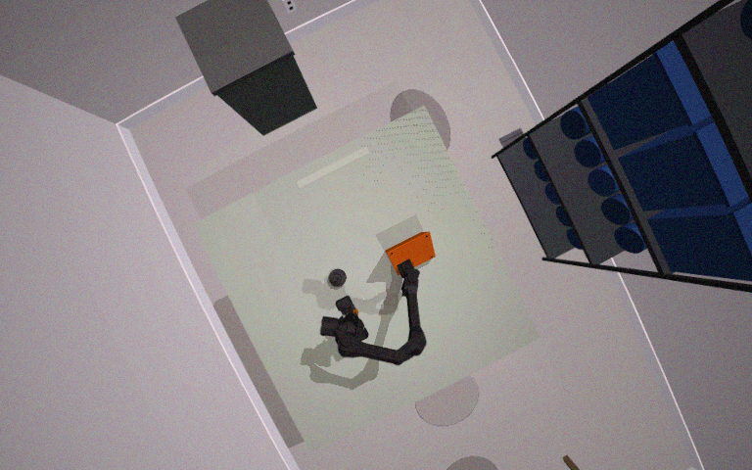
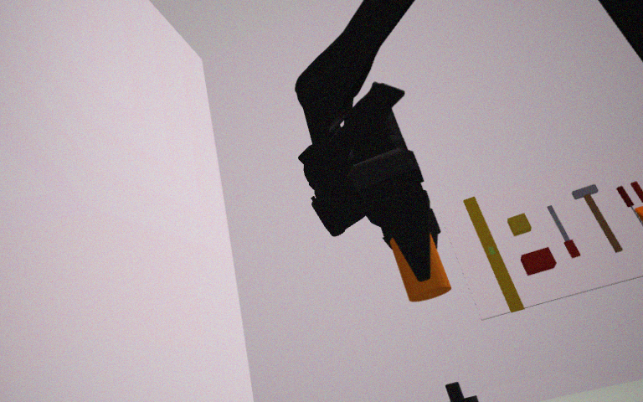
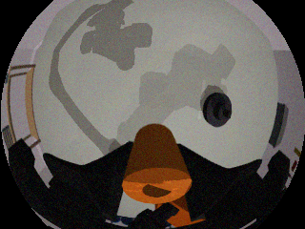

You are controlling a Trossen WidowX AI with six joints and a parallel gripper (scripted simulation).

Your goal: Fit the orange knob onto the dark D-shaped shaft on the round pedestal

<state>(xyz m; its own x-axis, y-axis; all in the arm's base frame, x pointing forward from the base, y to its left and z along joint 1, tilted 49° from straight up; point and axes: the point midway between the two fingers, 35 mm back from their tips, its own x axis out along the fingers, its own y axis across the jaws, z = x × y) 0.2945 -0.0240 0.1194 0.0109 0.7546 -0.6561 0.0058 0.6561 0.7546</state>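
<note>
Now: gripper tip 16 cm to the left of the dark round pedestal, 11 cm above it and 2 cm short of it. From my gripper tip the other things lie so: orange knob (2 cm above).
</note>
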